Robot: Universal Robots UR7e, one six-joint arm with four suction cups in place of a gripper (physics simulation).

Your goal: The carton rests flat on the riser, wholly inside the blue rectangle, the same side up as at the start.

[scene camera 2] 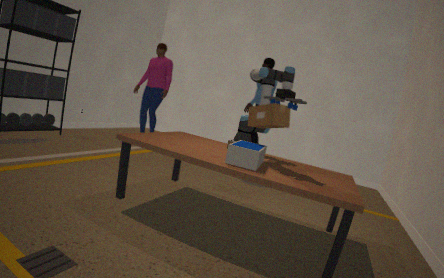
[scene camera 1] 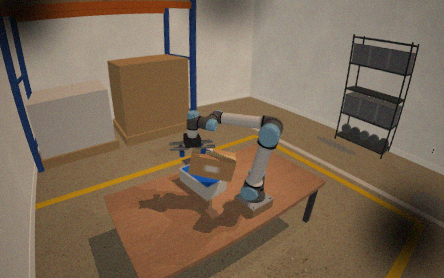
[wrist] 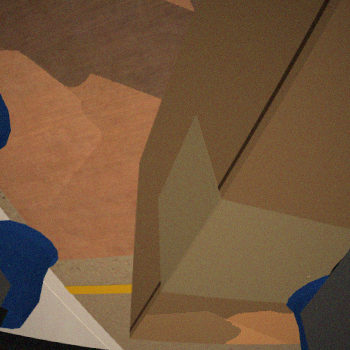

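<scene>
The brown carton point(scene camera 1: 212, 167) point(scene camera 2: 267, 116) point(wrist: 260, 250) hangs in the air above the riser, clearly apart from it in scene camera 2. It looks tilted in scene camera 1. My suction gripper point(scene camera 1: 194, 149) point(scene camera 2: 285, 100) is over one end of the carton and holds it; blue cups show at the left and lower right of the wrist view, the right one against the carton. The pale riser point(scene camera 1: 197, 187) point(scene camera 2: 245, 159) stands on the table. Its blue rectangle point(scene camera 1: 207, 182) point(scene camera 2: 247, 145) is partly hidden by the carton in scene camera 1.
The wooden table point(scene camera 1: 150, 235) point(scene camera 2: 175, 142) bears the arm's base beside the riser. A rack with a blue upright point(scene camera 1: 193, 75) and large boxes stands behind. A dark shelf unit point(scene camera 1: 375, 95) stands by the wall. A person in pink point(scene camera 2: 160, 75) and another behind the arm are beyond the table.
</scene>
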